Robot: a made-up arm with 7 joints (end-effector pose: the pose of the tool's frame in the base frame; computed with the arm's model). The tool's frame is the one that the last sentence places. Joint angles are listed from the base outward.
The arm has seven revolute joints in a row. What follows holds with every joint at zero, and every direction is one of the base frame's. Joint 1 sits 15.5 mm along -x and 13.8 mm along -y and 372.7 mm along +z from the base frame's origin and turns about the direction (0.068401, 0.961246, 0.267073), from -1.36 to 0.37 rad. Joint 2 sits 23.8 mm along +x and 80.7 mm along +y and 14.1 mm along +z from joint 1 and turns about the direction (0.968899, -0.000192, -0.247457), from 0.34 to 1.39 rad. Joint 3 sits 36 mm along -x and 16.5 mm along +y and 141 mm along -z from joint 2 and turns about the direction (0.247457, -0.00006, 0.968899), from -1.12 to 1.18 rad. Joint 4 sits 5.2 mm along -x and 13.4 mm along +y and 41.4 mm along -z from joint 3 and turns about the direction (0.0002, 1, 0.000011), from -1.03 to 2.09 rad. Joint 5 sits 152.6 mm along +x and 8.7 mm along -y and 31.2 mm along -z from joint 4 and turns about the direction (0.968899, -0.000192, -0.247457), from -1.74 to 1.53 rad. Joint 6 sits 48.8 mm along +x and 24 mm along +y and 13.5 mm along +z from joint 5 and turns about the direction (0.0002, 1, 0.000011), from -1.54 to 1.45 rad. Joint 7 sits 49.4 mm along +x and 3.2 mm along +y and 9.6 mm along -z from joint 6 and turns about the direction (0.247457, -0.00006, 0.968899), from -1.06 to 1.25 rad. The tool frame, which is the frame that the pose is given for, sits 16.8 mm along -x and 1.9 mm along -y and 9.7 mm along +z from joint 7; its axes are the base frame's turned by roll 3.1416, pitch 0 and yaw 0 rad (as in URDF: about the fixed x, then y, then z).
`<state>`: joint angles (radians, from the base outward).
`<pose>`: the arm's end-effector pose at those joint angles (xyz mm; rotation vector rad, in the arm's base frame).
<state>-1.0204 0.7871 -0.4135 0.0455 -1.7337 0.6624 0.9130</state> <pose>316.7 74.0 416.5 2.8174 0.0230 -0.5516</pose>
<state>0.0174 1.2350 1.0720 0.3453 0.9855 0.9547 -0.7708</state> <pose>130.8 357.1 503.6 -1.5902 -1.2831 1.0575</pose>
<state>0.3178 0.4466 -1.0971 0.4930 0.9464 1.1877 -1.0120</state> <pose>-41.4 42.4 53.9 -0.5538 1.1706 2.0346</pose>
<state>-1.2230 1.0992 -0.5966 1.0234 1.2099 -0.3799 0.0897</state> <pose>343.4 246.4 380.1 -0.8069 0.4031 0.0282</pose>
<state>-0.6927 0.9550 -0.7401 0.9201 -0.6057 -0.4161 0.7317</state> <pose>300.1 257.4 232.0 -2.2375 -0.6778 -0.2764</pose>
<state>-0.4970 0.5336 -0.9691 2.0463 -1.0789 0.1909 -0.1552</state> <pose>88.8 364.0 124.8 -1.9492 -0.8704 1.6888</pose>
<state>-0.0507 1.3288 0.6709 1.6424 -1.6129 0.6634 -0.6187</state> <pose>-44.9 471.0 299.0 1.8893 1.1256 0.3272</pose>
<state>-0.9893 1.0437 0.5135 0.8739 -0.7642 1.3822 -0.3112</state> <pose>232.4 378.3 418.3 2.2929 0.1699 -0.6059</pose>
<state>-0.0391 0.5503 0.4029 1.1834 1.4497 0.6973 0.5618</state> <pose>51.7 321.7 67.9 -0.5769 -0.0472 1.0741</pose>
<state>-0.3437 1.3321 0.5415 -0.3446 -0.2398 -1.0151 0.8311</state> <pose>148.4 137.8 525.1 -1.2541 -0.0098 -2.5395</pose>
